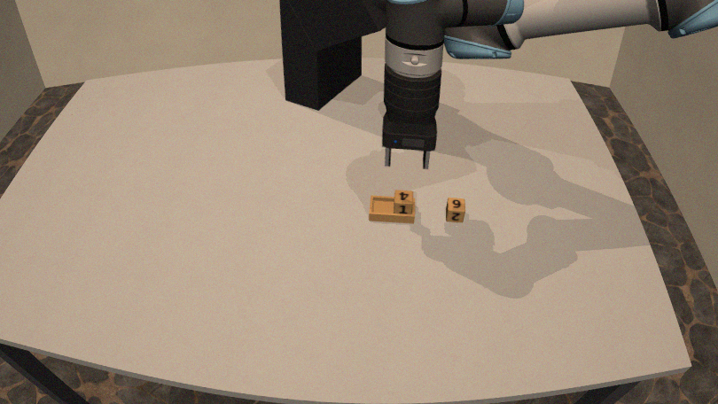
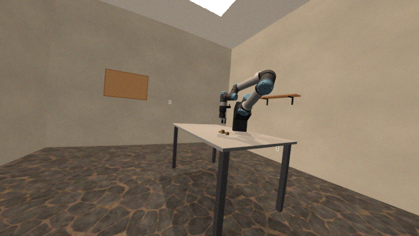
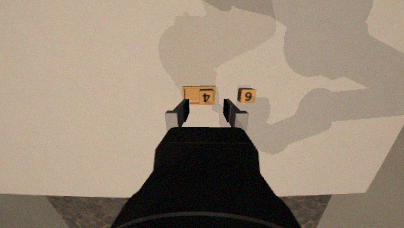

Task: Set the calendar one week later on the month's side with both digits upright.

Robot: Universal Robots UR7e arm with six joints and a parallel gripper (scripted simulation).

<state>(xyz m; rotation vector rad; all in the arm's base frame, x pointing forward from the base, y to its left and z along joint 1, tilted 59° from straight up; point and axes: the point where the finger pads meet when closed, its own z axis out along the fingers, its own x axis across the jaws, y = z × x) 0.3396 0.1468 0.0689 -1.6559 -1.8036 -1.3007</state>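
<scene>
Right now the cube is 11 cm below my hand, 9 cm to the left of it and 2 cm behind it. Round my hand: orange tray: 12 cm below, 2 cm to the right.
</scene>
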